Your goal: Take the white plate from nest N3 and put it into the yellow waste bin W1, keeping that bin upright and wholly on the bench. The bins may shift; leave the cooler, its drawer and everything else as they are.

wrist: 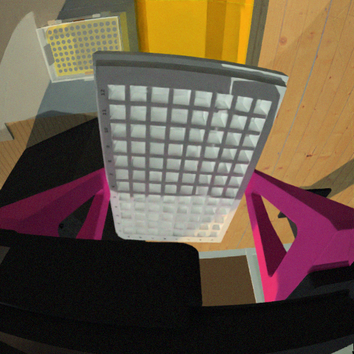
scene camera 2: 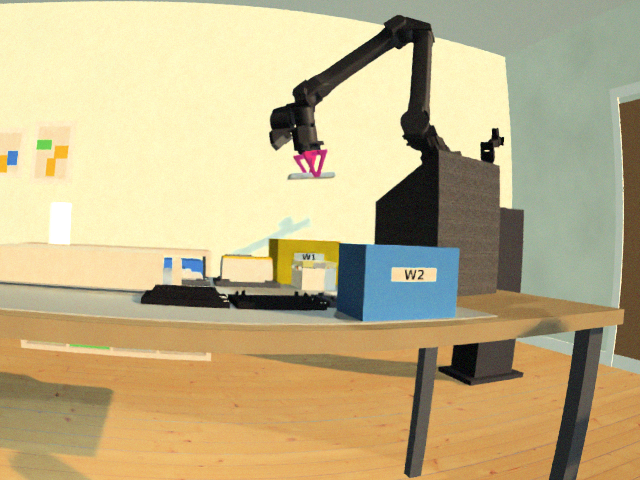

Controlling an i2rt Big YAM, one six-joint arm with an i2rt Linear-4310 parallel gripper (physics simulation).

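Frame: origin at the arm's base, x ahead, y left, z up, level; millimetres.
Seen in the pictures: gripper, fingertip midpoint: (scene camera 2: 312, 177); arm's base, origin of the base link: (scene camera 2: 441, 168).
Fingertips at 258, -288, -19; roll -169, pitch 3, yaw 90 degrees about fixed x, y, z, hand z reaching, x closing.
Pixels of each thing's middle, then the offset from my fingertips to it, as dx, dy, dz. "spot": a spot on its surface instead.
- white plate, surface spot: (scene camera 2: 297, 176) spot: +53, +37, -4
- yellow waste bin W1, body centre: (scene camera 2: 302, 261) +12, -27, -236
- blue bin W2, body centre: (scene camera 2: 397, 280) +5, +613, -236
- pale box, body centre: (scene camera 2: 313, 274) +23, +130, -261
- yellow-topped box, body centre: (scene camera 2: 245, 267) +195, +99, -252
- long pale housing, body centre: (scene camera 2: 75, 266) +631, +292, -254
My gripper (scene camera 2: 313, 174) (wrist: 177, 175) is shut on the white plate (scene camera 2: 297, 176) (wrist: 170, 149), with one magenta finger at each long side. The plate hangs roughly level, high above the bench. The yellow waste bin W1 (scene camera 2: 281, 253) (wrist: 172, 25) stands upright on the bench, behind the blue bin in the scene view. In the wrist view it shows beyond the far end of the plate, partly hidden by it. The nest labels cannot be read in these views.
The blue bin W2 (scene camera 2: 410, 299) stands near the front edge. A pale box (scene camera 2: 309, 279) stands before W1. A yellow-topped box (scene camera 2: 246, 269), black nests (scene camera 2: 186, 296) (scene camera 2: 279, 301) and a long pale housing (scene camera 2: 77, 266) stand to the left. The arm's dark pedestal (scene camera 2: 467, 222) is behind W2.
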